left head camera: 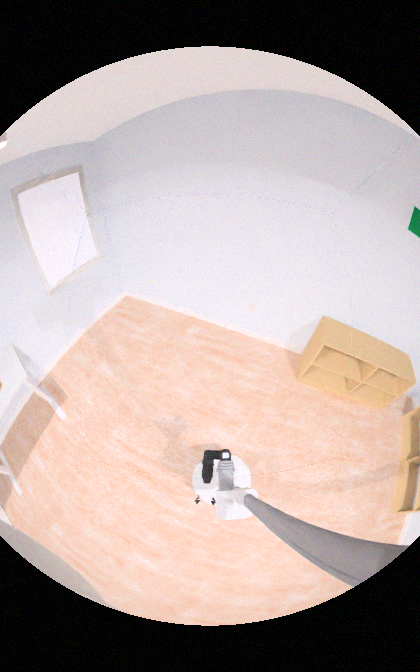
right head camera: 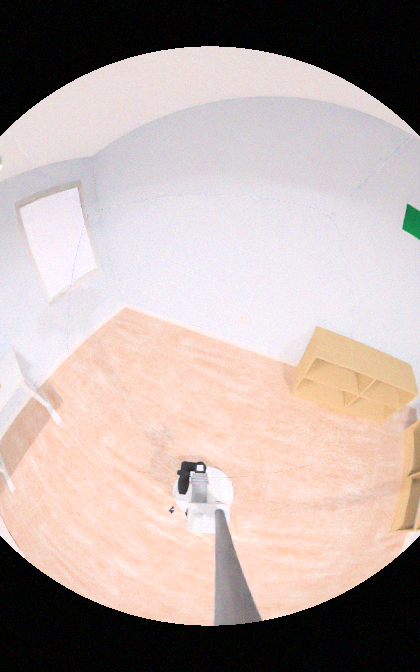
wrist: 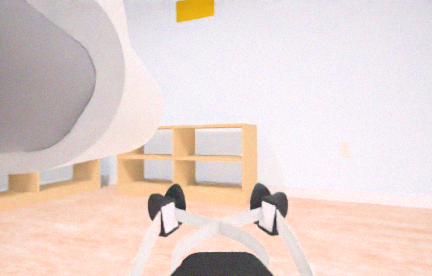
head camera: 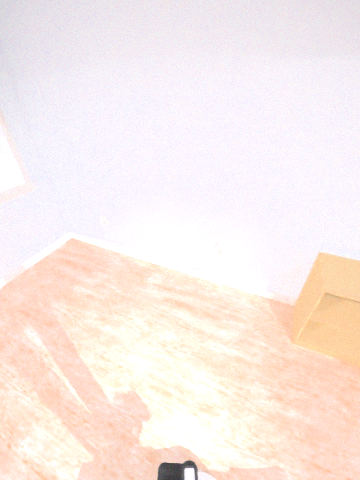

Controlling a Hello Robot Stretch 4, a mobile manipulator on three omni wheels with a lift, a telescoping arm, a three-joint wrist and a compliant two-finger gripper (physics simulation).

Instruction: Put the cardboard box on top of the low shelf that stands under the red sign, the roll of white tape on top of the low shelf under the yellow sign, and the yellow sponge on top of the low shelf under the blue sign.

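Frame: origin at the robot's base, x left, y back, z up, level; centimetres.
Where they show: gripper, fingertip midpoint: (right head camera: 178,515) (wrist: 217,199).
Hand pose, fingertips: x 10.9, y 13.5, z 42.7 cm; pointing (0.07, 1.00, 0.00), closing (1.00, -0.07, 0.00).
After its pixels a point has its place.
My gripper (left head camera: 205,500) (right head camera: 179,511) @(y 13.5, x 10.9, z 42.7 cm) (wrist: 217,199) @(y 13.5, x 10.9, z 42.7 cm) is open and empty, held near the base above the floor. In the wrist view, a yellow sign (wrist: 195,10) @(y 247.7, x 9.5, z 170.0 cm) hangs on the wall above a low tan shelf (wrist: 249,165) @(y 194.3, x 50.0, z 25.8 cm), which stands beyond the fingers. The arm hides part of this shelf's left side, and its visible top bears no object that I can make out. The cardboard box, the white tape roll, the yellow sponge, the red sign and the blue sign cannot be made out in these views.
A low shelf (head camera: 340,275) @(y -95.3, x -97.6, z 58.2 cm) (left head camera: 367,350) (right head camera: 360,357) @(y -79.7, x -127.8, z 58.2 cm) stands at the right wall side; another shelf (left head camera: 402,475) (right head camera: 400,505) is at the right edge, near a green sign (left head camera: 415,222) (right head camera: 412,221) @(y -98.0, x -141.1, z 171.5 cm). A white table (left head camera: 12,372) (right head camera: 10,375) @(y -43.4, x 174.9, z 69.1 cm) stands at the left. Another shelf (wrist: 87,172) @(y 274.5, x -103.5, z 13.1 cm) shows at left.
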